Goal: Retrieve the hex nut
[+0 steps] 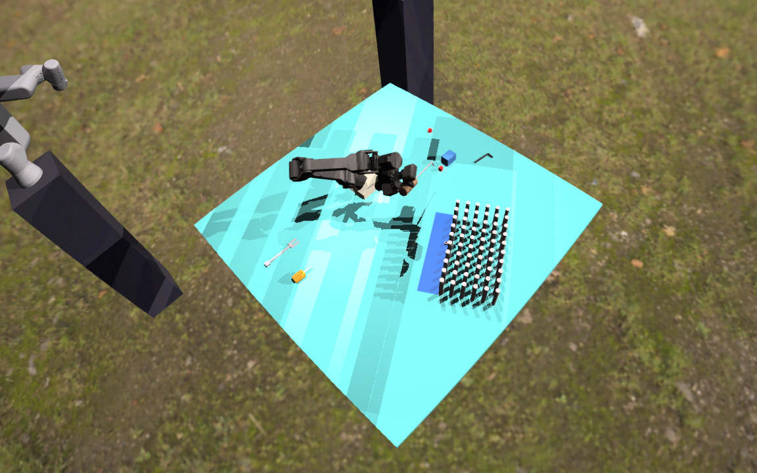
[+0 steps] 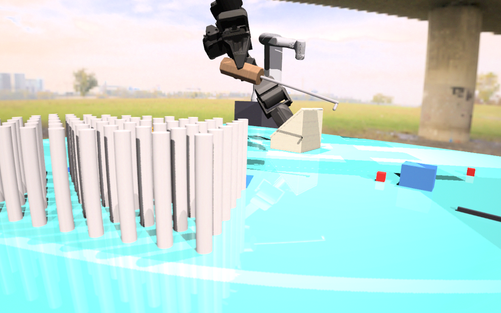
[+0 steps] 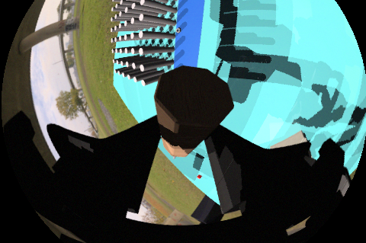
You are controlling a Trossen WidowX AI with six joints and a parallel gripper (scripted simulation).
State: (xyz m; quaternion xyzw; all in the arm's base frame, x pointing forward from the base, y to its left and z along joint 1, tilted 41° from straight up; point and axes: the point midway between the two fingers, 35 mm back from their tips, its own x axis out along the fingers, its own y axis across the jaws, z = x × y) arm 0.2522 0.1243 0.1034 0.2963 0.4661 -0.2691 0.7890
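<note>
The wooden-handled hook tool is 90 mm to the left of my gripper tip, 30 mm behind it and 20 mm below it. The rest, counted from my gripper tip: blue cube: 350 mm to the left, 170 mm below, 90 mm behind; then tiny grey hex nut: 190 mm below, 190 mm ahead; then blue taped strip: 190 mm below, 190 mm ahead, 50 mm to the right.
</note>
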